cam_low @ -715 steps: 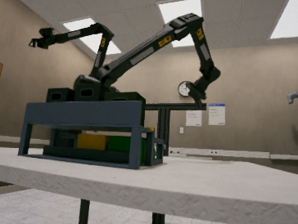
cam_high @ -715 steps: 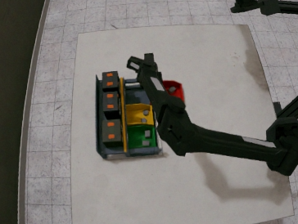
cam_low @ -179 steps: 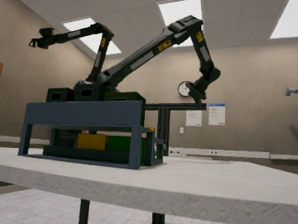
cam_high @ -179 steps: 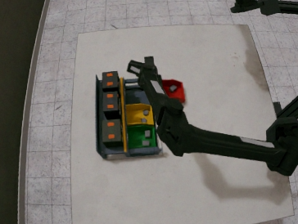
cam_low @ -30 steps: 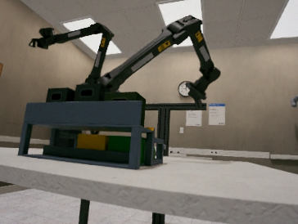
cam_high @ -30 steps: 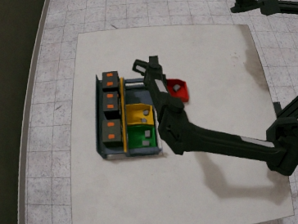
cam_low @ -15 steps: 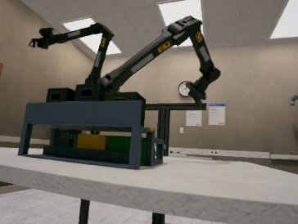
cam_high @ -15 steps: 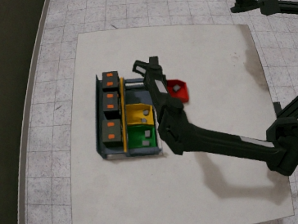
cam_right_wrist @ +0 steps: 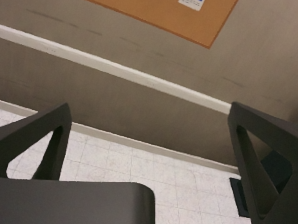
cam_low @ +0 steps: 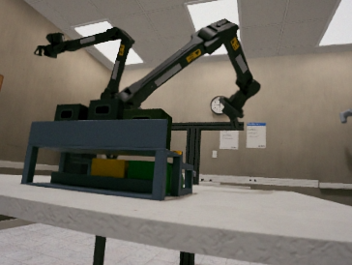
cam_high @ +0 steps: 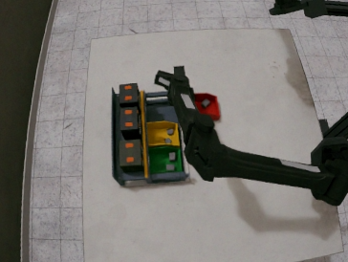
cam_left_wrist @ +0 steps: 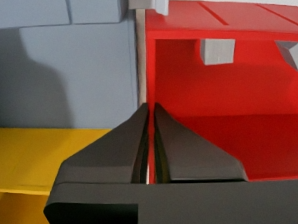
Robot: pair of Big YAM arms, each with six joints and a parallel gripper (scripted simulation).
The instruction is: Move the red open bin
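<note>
My left hand is 8 cm past the red bin and 3 cm above it. From my left hand the other things lie so: green bin: 23 cm to the left, 10 cm ahead, 4 cm below; yellow bin: 12 cm to the left, 10 cm ahead, 4 cm below.
</note>
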